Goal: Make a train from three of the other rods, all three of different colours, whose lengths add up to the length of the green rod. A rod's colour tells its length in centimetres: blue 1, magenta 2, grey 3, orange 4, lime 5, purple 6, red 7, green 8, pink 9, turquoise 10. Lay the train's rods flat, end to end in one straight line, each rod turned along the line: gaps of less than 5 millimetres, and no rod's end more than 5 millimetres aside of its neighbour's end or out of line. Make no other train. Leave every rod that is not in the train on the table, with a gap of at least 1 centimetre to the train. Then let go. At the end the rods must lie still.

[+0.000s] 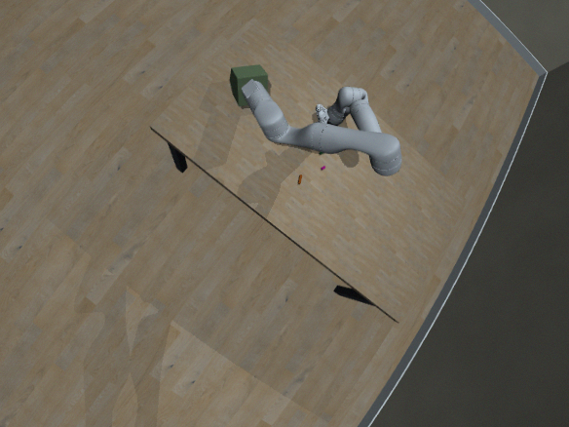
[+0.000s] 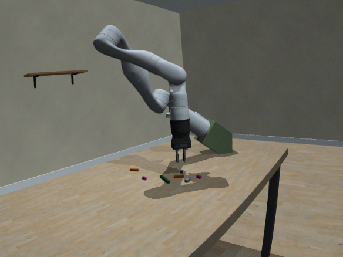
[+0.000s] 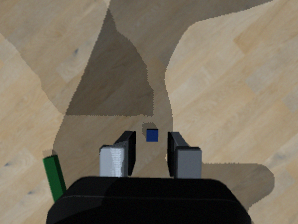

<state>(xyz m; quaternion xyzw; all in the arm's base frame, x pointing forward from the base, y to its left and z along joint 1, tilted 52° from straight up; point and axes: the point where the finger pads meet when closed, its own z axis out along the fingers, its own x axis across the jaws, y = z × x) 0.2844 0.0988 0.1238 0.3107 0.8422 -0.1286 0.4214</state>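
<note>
Right now my hand is 6 cm above the blue rod. Round my hand: grey rod (8 cm ahead, 6 cm to the left, 6 cm below); then green rod (9 cm ahead, 6 cm below, 3 cm to the right).
</note>
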